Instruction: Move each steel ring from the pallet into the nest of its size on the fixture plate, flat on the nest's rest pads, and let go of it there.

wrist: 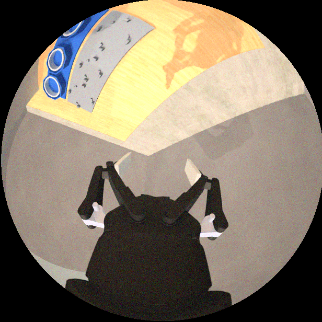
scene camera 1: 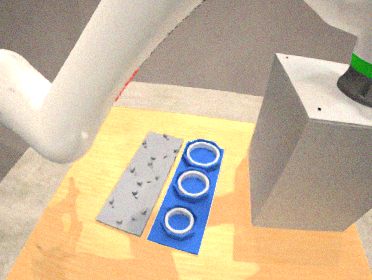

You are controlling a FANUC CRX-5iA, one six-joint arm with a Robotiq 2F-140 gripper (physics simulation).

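Pixels of known places: arm's base, origin of the base link: (scene camera 1: 364,93).
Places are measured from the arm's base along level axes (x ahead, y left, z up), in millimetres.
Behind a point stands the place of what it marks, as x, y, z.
Note:
The blue fixture plate (scene camera 1: 202,212) @(372, 94, -441) (wrist: 75,46) holds a white-looking steel ring in each of its three nests. The large ring (scene camera 1: 203,165) @(378, -86, -412) (wrist: 44,86) is in the far nest, the middle ring (scene camera 1: 193,196) @(406, 53, -413) (wrist: 48,60) in the centre nest and the small ring (scene camera 1: 178,232) @(442, 186, -411) in the near nest. All three look flat; their contact with the rest pads is too small to see. The grey pallet (scene camera 1: 149,197) @(553, 60, -437) (wrist: 116,45) lies beside the plate with small pegs and no ring on it. My gripper (wrist: 158,161) is open and empty, well away from plate and pallet, beyond the table's edge in the wrist view.
A large grey box-shaped pedestal (scene camera 1: 300,165) @(176, 134, -139) stands right of the plate, with a dark robot base on top. The white arm (scene camera 1: 110,65) @(528, 228, 99) crosses the upper left of the scene view. The wooden table (scene camera 1: 55,240) @(824, 266, -449) (wrist: 125,112) has a pale border; shadows fall on it.

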